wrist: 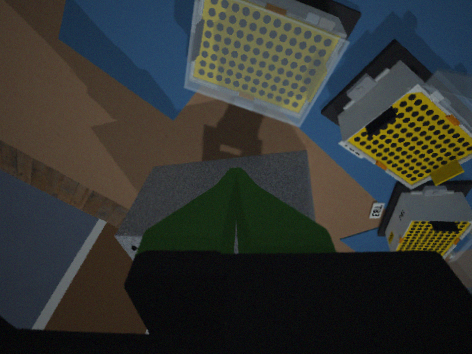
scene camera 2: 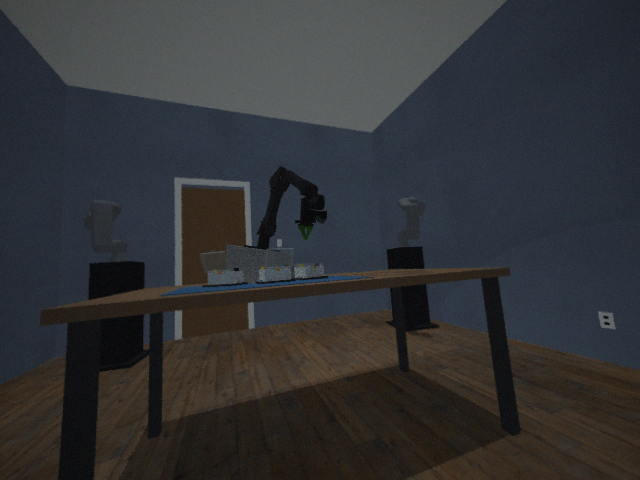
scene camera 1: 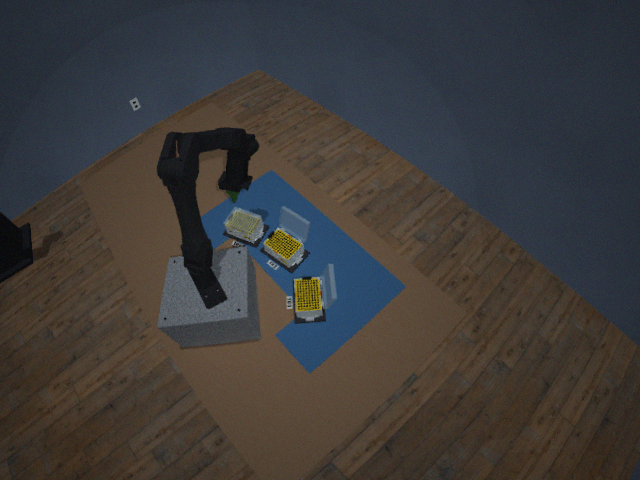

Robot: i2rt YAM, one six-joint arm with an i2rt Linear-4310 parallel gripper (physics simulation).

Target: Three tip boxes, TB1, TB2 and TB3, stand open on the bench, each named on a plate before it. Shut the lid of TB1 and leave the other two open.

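Frame: origin at the arm's base, x ahead, y left, z up, level; metres.
Seen in the pictures: gripper, fingertip midpoint: (wrist: 235, 177) (scene camera 2: 305, 239) (scene camera 1: 234, 201); arm's base at its link origin: (scene camera 2: 262, 249) (scene camera 1: 206, 282).
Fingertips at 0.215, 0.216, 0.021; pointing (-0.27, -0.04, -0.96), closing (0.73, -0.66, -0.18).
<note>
Pixels of each thing's top centre, then the offset from my fingertips to it, as dx, dy, dz. "spot": a spot on its surface instead. Level surfaces: height alone.
- row's end at a spot on its surface: (wrist: 265, 55) (scene camera 1: 244, 217) spot: +0.017, +0.013, -0.118
- TB3 at its top centre: (wrist: 432, 249) (scene camera 1: 307, 292) +0.050, -0.376, -0.121
- blue mat at its surface level: dz -0.195
- brown table at its surface level: dz -0.198
The tip box at the row's end (scene camera 1: 244, 223) (scene camera 2: 309, 270) (wrist: 265, 55), apparently TB1, has its clear lid down over the yellow rack; its plate (scene camera 1: 237, 243) is too small to read surely. The middle box, apparently TB2 (scene camera 1: 283, 244) (scene camera 2: 275, 273) (wrist: 415, 137), stands open with its lid (scene camera 1: 294, 223) raised. TB3 (scene camera 1: 308, 295) (scene camera 2: 225, 277) (wrist: 431, 236) stands open, its lid (scene camera 1: 331, 286) upright; its plate (wrist: 377, 210) reads TB3. My green-fingered gripper (scene camera 1: 235, 200) (scene camera 2: 306, 238) (wrist: 235, 177) is shut and empty, pointing down, above and apart from the closed box.
The boxes stand on a blue mat (scene camera 1: 361, 289) on the brown table (scene camera 1: 248, 403) (scene camera 2: 439, 274). The grey speckled base block (scene camera 1: 206, 330) (wrist: 270, 185) carries the arm beside the boxes. The middle box's raised lid stands near the closed box.
</note>
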